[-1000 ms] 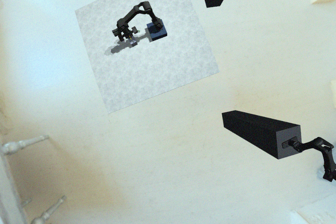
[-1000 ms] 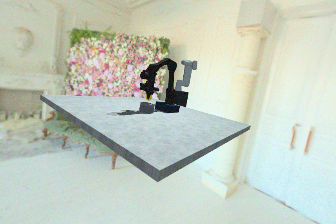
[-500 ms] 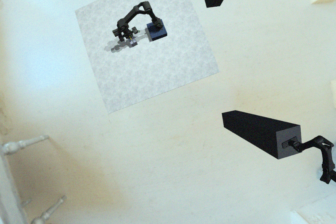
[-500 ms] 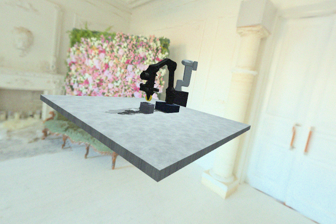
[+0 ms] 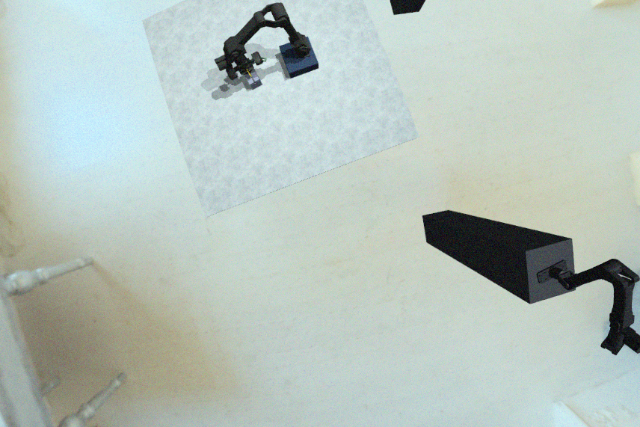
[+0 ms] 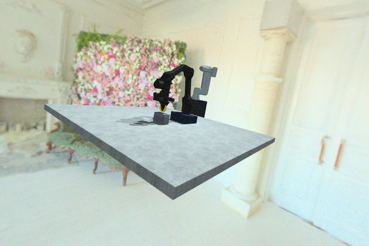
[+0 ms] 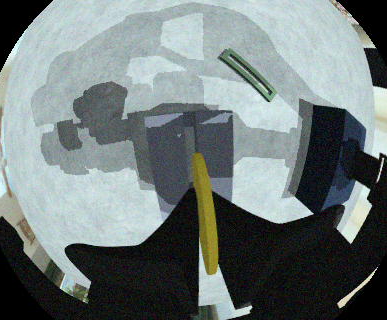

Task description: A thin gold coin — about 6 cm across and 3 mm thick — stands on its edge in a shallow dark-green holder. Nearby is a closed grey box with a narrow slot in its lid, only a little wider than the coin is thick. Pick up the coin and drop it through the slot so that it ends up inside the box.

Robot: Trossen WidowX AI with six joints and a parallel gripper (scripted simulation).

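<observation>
Now: gripper tip 2 cm below the gold coin.
</observation>
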